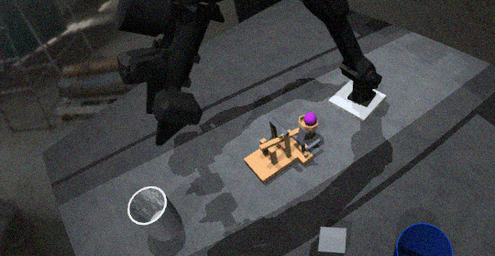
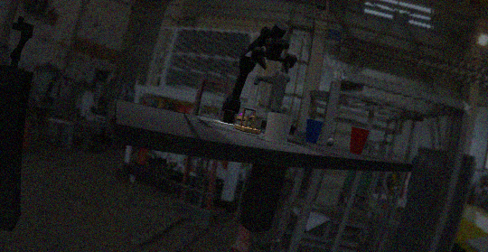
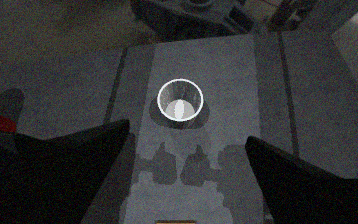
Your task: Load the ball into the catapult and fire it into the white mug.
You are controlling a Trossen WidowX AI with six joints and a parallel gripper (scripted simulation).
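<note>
Now: the purple ball 31 cm behind my gripper tip, 9 cm to the left of it and 20 cm below it. The rest, counted from my gripper tip: white mug: 9 cm ahead, 2 cm to the right, 23 cm below; wooden catapult: 24 cm behind, 9 cm to the left, 21 cm below; grey block: 10 cm behind, 30 cm to the left, 24 cm below.
</note>
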